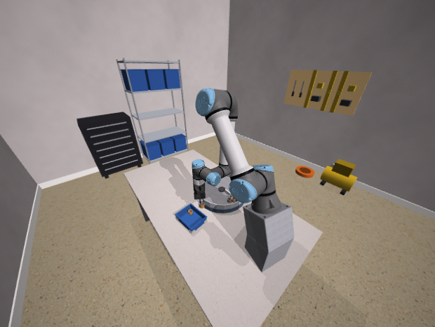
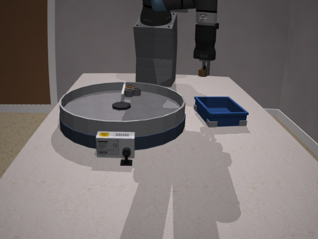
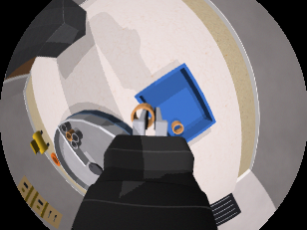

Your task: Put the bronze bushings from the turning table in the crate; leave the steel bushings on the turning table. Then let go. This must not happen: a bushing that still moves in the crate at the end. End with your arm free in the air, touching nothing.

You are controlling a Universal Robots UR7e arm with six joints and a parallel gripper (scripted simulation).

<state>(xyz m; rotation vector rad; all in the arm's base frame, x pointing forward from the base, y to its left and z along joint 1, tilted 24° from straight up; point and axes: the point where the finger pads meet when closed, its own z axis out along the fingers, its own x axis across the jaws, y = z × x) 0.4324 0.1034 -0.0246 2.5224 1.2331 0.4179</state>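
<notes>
Right now the blue crate is 6 cm ahead of my hand, 5 cm to the left of it and 14 cm below it. Also, from my hand: grey turning table: 6 cm ahead, 32 cm to the right, 11 cm below.
</notes>
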